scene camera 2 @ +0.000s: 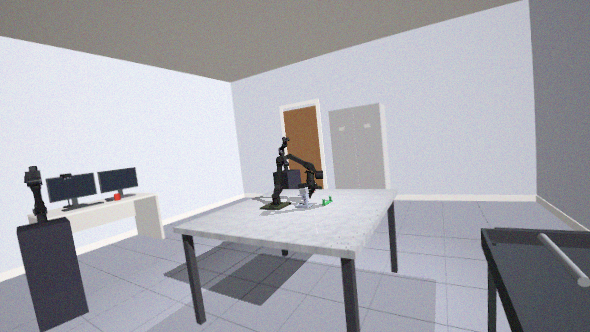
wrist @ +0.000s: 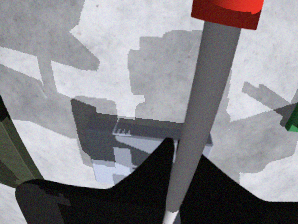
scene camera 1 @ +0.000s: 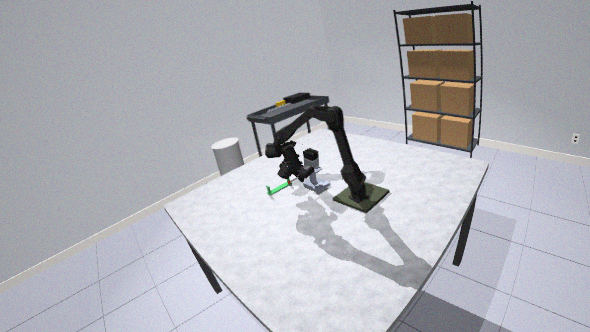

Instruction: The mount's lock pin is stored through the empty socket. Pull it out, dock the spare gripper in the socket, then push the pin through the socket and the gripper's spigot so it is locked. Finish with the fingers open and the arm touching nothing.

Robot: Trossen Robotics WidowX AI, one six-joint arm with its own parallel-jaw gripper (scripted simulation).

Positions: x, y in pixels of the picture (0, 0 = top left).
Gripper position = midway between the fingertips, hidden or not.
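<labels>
There's a lock pin, and it's held in my gripper [wrist: 174, 145].
</labels>
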